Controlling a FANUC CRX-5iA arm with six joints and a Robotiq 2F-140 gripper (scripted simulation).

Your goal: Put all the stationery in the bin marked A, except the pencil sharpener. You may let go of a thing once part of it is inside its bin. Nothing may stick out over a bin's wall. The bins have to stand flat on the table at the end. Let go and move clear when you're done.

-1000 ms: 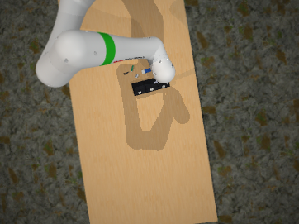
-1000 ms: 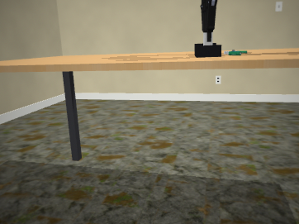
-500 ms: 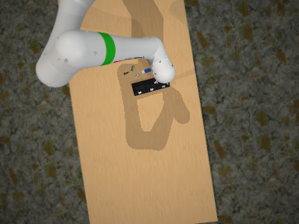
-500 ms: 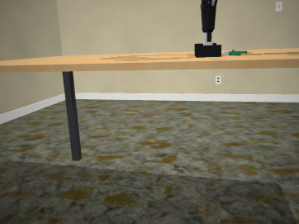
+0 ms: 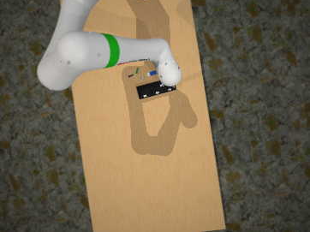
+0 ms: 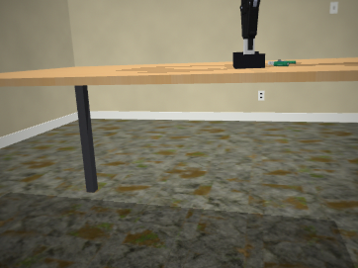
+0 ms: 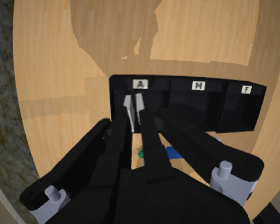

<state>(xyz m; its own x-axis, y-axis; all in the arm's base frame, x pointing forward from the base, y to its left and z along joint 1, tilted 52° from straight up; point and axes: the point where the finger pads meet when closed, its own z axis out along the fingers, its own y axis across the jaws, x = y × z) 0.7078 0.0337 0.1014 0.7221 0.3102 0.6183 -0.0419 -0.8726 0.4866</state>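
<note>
My gripper is now 130 mm past the blue eraser, 70 mm to the left of it and 40 mm above it. From my hand the other things lie so: black bin 90 mm to the right, 30 mm below, 20 mm behind; then small dark item 210 mm to the right, 180 mm behind, 40 mm below; then grey-white pencil sharpener 150 mm to the right, 130 mm behind, 40 mm below.
</note>
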